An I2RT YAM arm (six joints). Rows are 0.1 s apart.
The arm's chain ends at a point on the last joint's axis. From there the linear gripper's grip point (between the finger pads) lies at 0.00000 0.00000 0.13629 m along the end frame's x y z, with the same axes.
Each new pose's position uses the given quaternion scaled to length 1; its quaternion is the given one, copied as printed.
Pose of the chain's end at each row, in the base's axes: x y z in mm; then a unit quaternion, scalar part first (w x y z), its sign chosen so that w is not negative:
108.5 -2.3 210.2 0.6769 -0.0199 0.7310 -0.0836
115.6 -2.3 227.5 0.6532 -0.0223 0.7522 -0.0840
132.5 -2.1 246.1 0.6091 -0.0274 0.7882 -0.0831
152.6 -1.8 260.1 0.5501 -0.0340 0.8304 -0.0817
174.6 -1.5 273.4 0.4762 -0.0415 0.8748 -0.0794
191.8 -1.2 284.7 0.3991 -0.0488 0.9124 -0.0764
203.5 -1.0 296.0 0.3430 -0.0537 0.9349 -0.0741
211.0 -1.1 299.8 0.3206 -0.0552 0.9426 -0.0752
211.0 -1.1 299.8 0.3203 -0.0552 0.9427 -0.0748
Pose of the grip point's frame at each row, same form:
243.8 -15.3 200.7 0.6769 -0.0199 0.7310 -0.0836
250.0 -15.6 209.4 0.6532 -0.0223 0.7522 -0.0840
264.0 -15.4 212.8 0.6091 -0.0274 0.7882 -0.0831
277.9 -15.2 208.1 0.5501 -0.0340 0.8304 -0.0817
289.0 -15.0 200.6 0.4762 -0.0415 0.8748 -0.0794
292.1 -14.9 193.4 0.3991 -0.0488 0.9124 -0.0764
292.0 -14.9 193.3 0.3430 -0.0537 0.9349 -0.0741
294.5 -15.6 193.1 0.3206 -0.0552 0.9426 -0.0752
294.4 -15.5 193.0 0.3203 -0.0552 0.9427 -0.0748

